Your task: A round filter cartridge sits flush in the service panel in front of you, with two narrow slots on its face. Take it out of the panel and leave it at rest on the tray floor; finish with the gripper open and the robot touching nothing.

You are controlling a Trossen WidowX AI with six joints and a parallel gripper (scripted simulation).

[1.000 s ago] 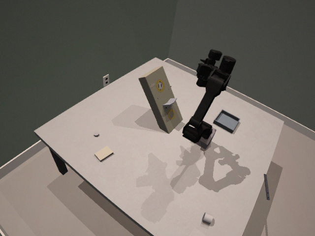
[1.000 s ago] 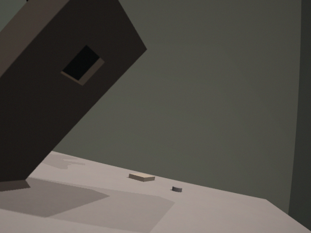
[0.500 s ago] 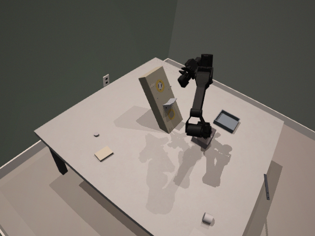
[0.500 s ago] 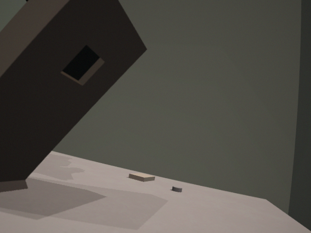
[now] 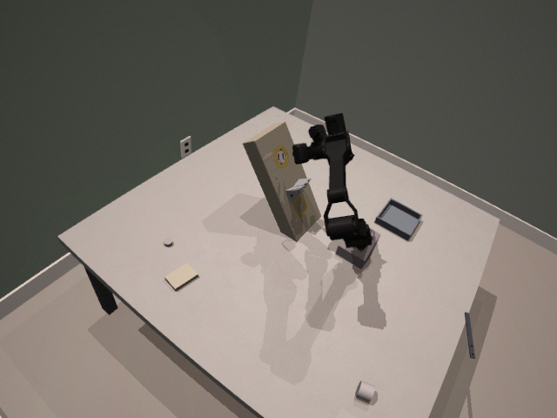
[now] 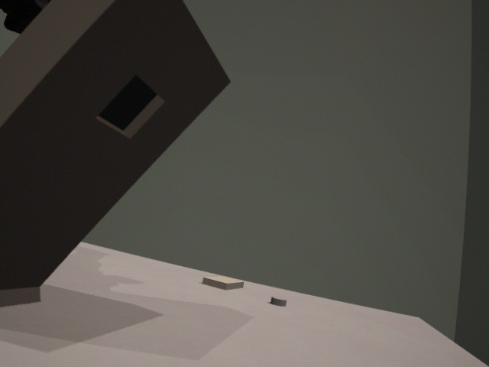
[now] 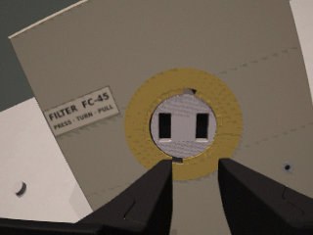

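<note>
My gripper tip is 60 mm short of the white round cartridge, 10 mm to the right of it and 50 mm above it. Also, from my gripper tip: tan service panel (20 mm ahead, 120 mm below); then grey bracket (40 mm behind, 140 mm below); then small grey disc (160 mm ahead, 430 mm to the left, 280 mm below).
</note>
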